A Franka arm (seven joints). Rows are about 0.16 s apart.
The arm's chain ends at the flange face. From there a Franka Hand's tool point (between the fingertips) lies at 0.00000 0.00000 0.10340 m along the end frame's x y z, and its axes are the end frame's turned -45 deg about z.
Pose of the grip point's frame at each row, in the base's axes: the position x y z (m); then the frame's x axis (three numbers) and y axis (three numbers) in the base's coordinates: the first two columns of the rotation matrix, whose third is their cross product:
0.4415 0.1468 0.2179 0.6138 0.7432 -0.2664 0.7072 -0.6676 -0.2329
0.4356 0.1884 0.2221 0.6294 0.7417 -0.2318 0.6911 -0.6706 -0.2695
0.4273 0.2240 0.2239 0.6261 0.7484 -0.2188 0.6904 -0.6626 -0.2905
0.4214 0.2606 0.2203 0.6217 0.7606 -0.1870 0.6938 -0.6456 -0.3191
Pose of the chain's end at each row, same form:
0.4778 0.1515 0.3146 0.9341 0.0535 -0.3531 0.0660 -0.9976 0.0237
0.4723 0.1874 0.3187 0.9337 0.0503 -0.3545 0.0436 -0.9986 -0.0267
0.4648 0.2208 0.3202 0.9309 0.0607 -0.3601 0.0455 -0.9977 -0.0507
0.4590 0.2535 0.3164 0.9302 0.0813 -0.3579 0.0510 -0.9943 -0.0934

